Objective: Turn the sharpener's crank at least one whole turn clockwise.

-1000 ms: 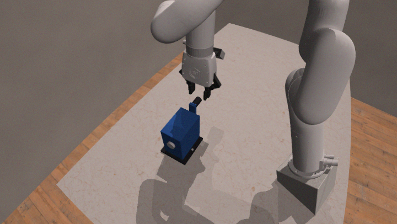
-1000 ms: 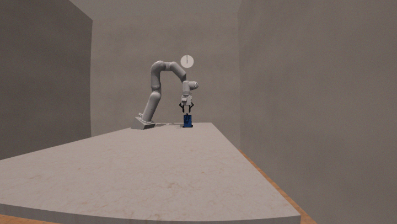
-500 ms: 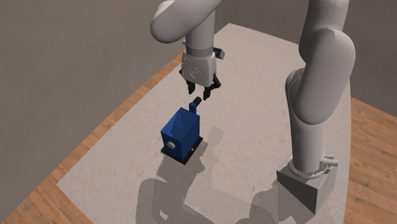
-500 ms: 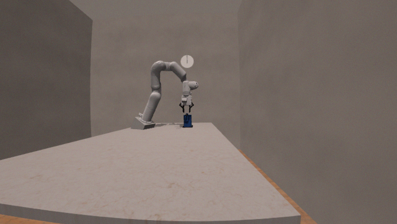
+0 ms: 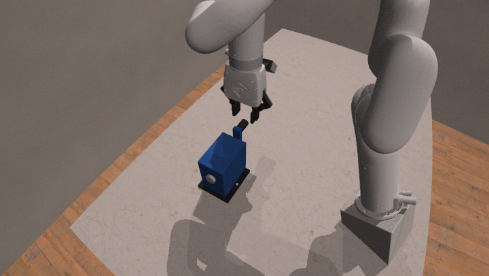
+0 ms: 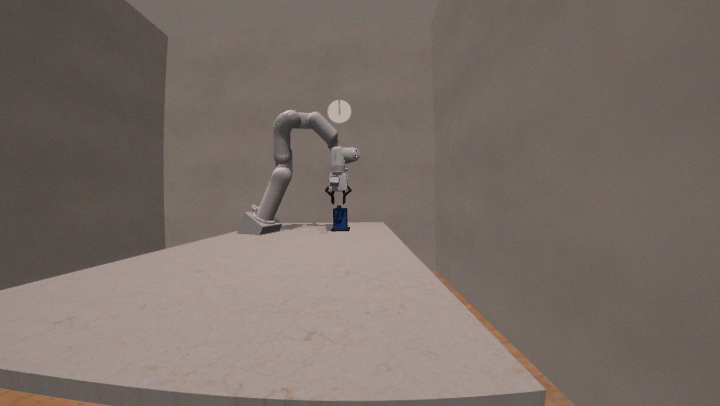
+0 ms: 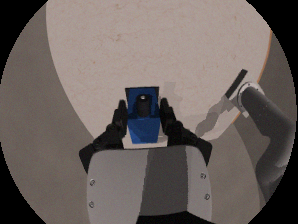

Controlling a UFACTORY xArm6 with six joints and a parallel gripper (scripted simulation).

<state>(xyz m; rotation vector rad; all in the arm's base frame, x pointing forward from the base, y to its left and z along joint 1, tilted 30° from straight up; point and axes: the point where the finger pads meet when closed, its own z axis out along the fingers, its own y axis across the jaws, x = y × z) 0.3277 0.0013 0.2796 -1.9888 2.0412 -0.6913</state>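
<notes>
Now: hand 2 cm to the right of the black knob and 4 cm above it.
</notes>
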